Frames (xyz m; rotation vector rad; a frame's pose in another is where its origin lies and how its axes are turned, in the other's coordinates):
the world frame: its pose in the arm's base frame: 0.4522 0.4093 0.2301 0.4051 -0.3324 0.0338
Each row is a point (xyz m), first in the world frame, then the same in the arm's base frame.
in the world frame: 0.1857 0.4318 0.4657
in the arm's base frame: 0.4408 0.6173 0.8581
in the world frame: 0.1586 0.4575 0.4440
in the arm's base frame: 0.4194 0.6504 0.8403
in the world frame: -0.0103 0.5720 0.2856
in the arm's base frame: 0.2977 0.8234 0.6921
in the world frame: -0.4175 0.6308 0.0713
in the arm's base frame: -0.0265 0.9752 0.3970
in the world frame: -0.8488 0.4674 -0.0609
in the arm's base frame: -0.3772 0.8913 0.0805
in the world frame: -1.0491 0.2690 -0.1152
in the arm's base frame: -0.5303 0.7369 -0.1070
